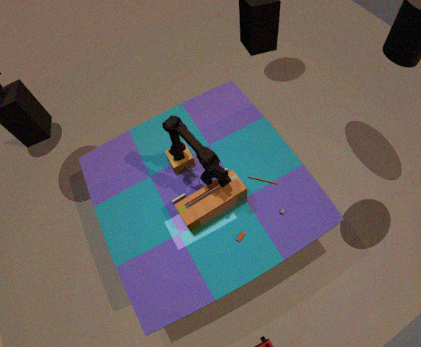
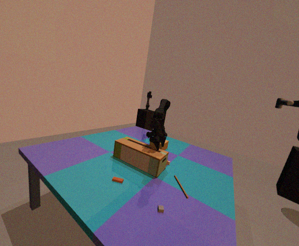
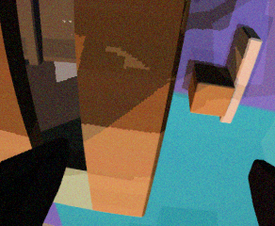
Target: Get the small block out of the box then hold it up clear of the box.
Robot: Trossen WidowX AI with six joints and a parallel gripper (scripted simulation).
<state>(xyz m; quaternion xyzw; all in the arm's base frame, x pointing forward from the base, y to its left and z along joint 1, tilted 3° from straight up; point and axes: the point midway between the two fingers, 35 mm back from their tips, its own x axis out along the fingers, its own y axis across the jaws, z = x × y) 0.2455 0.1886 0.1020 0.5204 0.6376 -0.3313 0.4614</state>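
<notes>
The orange-brown block is 12 cm below my gripper tip, 5 cm behind it and 3 cm to the left of it. Also, from my gripper tip: brown box 11 cm to the right, 7 cm below, 6 cm ahead; orange-red block 34 cm ahead, 13 cm below, 2 cm to the right; thin brown stick 23 cm to the left, 13 cm below, 6 cm ahead.
</notes>
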